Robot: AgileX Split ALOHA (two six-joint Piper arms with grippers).
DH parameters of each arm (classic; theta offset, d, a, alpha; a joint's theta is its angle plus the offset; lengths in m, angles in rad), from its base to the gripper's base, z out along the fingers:
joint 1: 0 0.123 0 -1.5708
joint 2: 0.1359 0 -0.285 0
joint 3: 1.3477 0 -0.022 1.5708
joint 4: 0 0.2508 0 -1.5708
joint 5: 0 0 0.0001 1.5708
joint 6: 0 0.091 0 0
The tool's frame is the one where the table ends.
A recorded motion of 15 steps. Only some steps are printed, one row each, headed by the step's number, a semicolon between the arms.
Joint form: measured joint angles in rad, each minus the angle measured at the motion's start. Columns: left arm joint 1, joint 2, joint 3, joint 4, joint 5, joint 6; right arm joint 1, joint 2, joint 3, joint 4, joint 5, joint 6.
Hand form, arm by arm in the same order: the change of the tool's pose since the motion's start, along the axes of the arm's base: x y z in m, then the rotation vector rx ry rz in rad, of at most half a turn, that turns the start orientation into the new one. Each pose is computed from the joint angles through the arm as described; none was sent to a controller.
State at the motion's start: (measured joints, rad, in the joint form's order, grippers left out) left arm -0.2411 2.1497 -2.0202 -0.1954 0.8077 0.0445; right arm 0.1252 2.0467 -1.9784 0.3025 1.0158 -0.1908
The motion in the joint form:
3: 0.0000 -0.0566 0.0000 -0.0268 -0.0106 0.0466; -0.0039 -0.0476 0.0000 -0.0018 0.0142 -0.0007
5: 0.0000 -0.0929 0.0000 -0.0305 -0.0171 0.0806; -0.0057 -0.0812 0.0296 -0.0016 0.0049 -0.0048
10: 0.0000 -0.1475 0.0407 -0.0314 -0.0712 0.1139; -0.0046 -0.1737 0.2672 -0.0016 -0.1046 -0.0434
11: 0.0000 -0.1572 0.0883 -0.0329 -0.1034 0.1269; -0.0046 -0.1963 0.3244 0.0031 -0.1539 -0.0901
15: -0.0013 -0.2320 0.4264 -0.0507 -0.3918 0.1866; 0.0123 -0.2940 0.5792 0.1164 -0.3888 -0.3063
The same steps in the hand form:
3: -0.0092 0.0006 0.0290 -0.0126 -0.0730 -0.0307; -0.0101 -0.0030 0.0211 0.0019 -0.0342 0.0008
5: -0.0158 0.0021 0.0471 -0.0039 -0.1243 -0.0528; -0.0173 -0.0048 0.0277 0.0016 -0.0483 -0.0005
10: -0.0248 0.0051 0.0639 0.0035 -0.1995 -0.0623; -0.0394 -0.0087 0.0016 -0.0240 -0.0201 -0.0009
11: -0.0260 0.0058 0.0555 0.0125 -0.1968 -0.0639; -0.0439 -0.0097 -0.0038 -0.0437 -0.0462 0.0210
15: -0.0425 0.0138 0.0013 0.0462 -0.2281 -0.0350; -0.0685 -0.0050 -0.0276 -0.0639 -0.1649 0.0978

